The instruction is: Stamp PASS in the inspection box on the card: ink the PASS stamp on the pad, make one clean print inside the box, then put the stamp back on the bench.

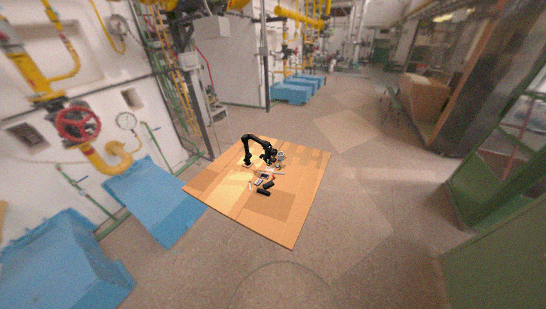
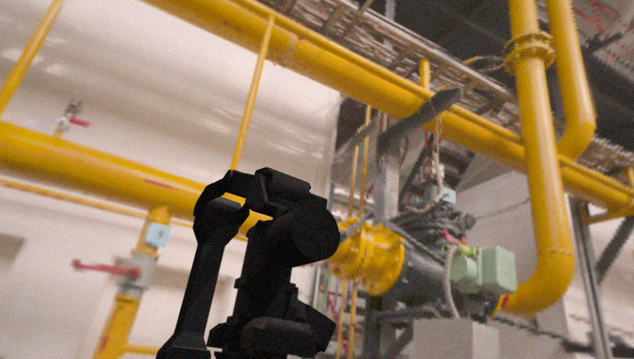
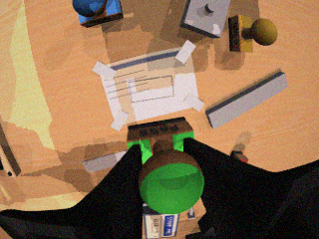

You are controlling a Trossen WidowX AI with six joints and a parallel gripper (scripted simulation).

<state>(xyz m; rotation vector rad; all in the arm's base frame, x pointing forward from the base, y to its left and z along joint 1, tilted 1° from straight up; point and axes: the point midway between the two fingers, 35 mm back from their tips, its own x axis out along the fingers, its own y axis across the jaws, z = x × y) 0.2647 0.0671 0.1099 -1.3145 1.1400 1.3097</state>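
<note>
My gripper tip is now 110 mm to the left of the ink pad, 90 mm above it and 20 mm short of it. The rest, counted from my gripper tip: grey strip: 90 mm below, 70 mm to the right, 20 mm behind; then white card: 90 mm below, 20 mm to the left; then green-knobbed stamp: right at my gripper tip.
</note>
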